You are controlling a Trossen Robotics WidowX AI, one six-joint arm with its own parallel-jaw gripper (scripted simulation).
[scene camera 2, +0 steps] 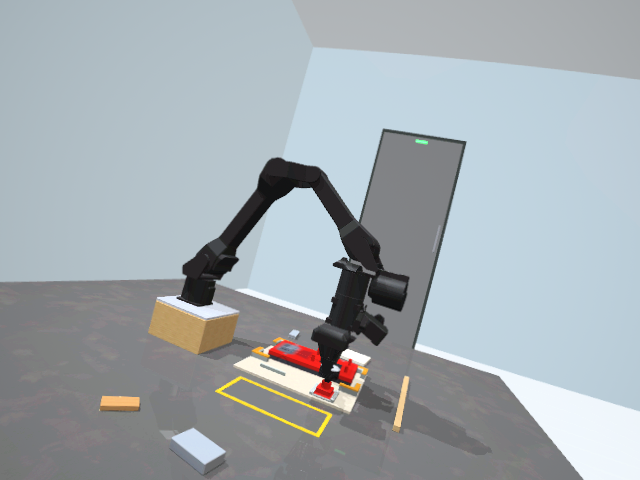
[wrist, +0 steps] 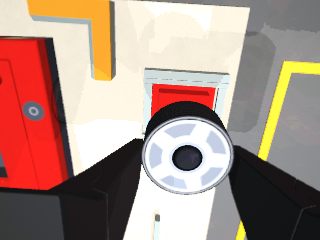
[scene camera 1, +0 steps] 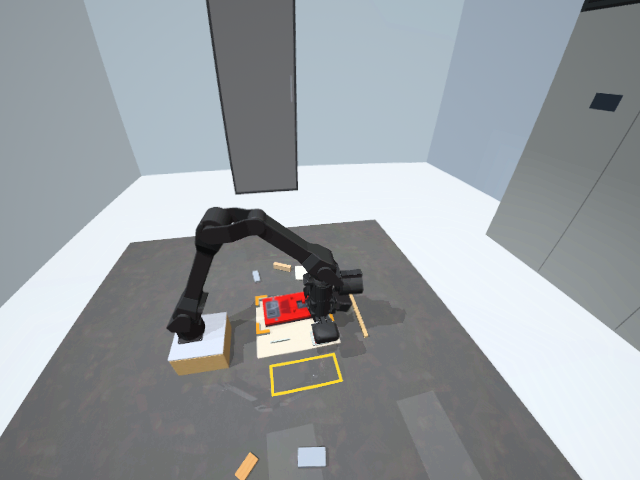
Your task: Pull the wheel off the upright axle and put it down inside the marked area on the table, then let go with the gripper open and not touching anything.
Labels:
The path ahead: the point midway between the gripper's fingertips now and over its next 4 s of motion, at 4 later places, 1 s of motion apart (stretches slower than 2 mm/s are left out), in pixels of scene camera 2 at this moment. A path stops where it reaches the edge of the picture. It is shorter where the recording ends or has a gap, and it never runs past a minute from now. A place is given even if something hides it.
The gripper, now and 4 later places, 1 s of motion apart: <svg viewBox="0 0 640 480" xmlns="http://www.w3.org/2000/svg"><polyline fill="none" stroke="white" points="328,371 329,366 330,359 314,345 287,362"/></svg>

